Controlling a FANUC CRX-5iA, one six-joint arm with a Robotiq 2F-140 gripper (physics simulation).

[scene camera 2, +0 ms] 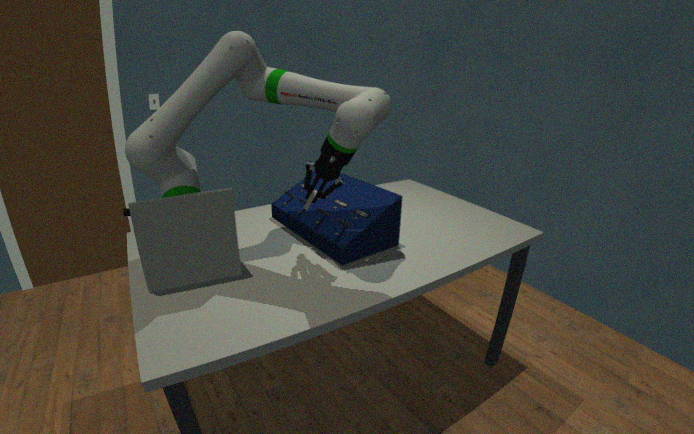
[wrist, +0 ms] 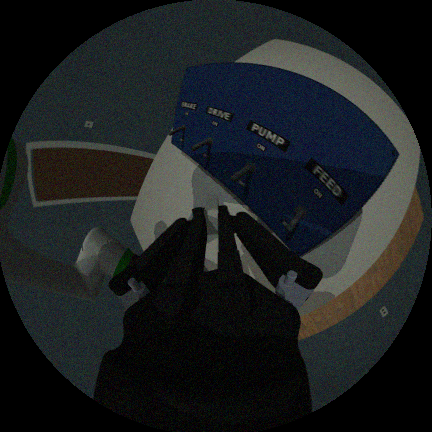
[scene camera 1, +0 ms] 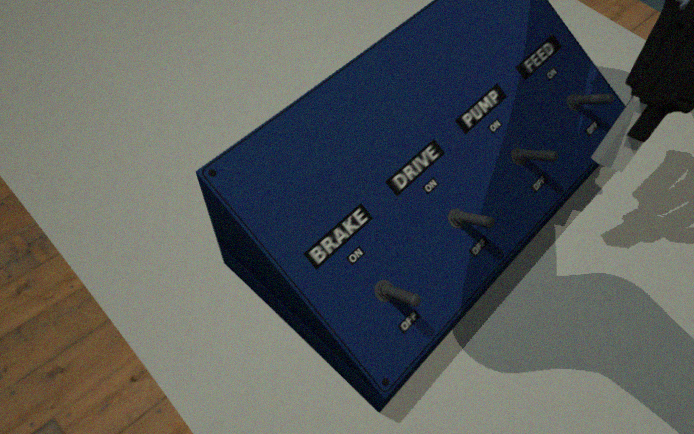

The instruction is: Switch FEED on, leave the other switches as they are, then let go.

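Seen in the pictures: gripper, fingertip midpoint: (scene camera 2: 306, 206) (wrist: 213, 202) (scene camera 1: 606, 164); arm's base, origin of the base link: (scene camera 2: 185, 222).
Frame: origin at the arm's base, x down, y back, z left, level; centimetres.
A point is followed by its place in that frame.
Observation:
The blue switch panel (scene camera 1: 327, 153) @(x 0.2, y -60.4, z 12.9 cm) (scene camera 2: 365, 191) @(x -0.7, y -62.1, z -10.5 cm) (wrist: 300, 100) @(x -0.3, y -61.4, z -9.0 cm) carries levers with ON above and OFF below. The FEED lever (scene camera 1: 591, 98) @(x 4.4, y -46.0, z -17.9 cm) (scene camera 2: 341, 224) @(x 4.8, y -45.3, z -18.8 cm) (wrist: 294, 219) @(x 4.1, y -46.0, z -18.2 cm) points toward OFF. The PUMP lever (scene camera 1: 537, 154) @(x 4.2, y -45.8, z -5.9 cm) (wrist: 244, 173) @(x 4.8, y -46.1, z -6.9 cm), DRIVE lever (scene camera 1: 473, 219) @(x 4.2, y -45.9, z 6.1 cm) (wrist: 202, 145) @(x 4.9, y -45.9, z 5.0 cm) and BRAKE lever (scene camera 1: 399, 294) @(x 4.1, y -45.9, z 18.0 cm) (wrist: 177, 131) @(x 5.1, y -46.2, z 17.1 cm) also point toward OFF. My gripper (scene camera 1: 614, 148) @(x 1.3, y -39.5, z -7.1 cm) (scene camera 2: 310, 200) @(x 1.3, y -39.5, z -7.1 cm) (wrist: 213, 202) @(x 1.3, y -39.5, z -7.1 cm) is shut and empty. It hangs by the panel's lower side, apart from the levers. In the wrist view its tips are left of the FEED lever.
The panel stands on a pale table (scene camera 1: 102, 127) @(x 16.1, y -93.5, z 22.4 cm) (scene camera 2: 460, 230) @(x 16.1, y -95.7, z -30.8 cm). A grey upright board (scene camera 2: 184, 243) @(x 2.5, y 3.1, z -9.6 cm) stands at the table's left, in front of the arm's base. The arm (scene camera 2: 312, 89) @(x -37.3, y -40.8, z -9.2 cm) reaches over from the left. A wall lies behind the table.

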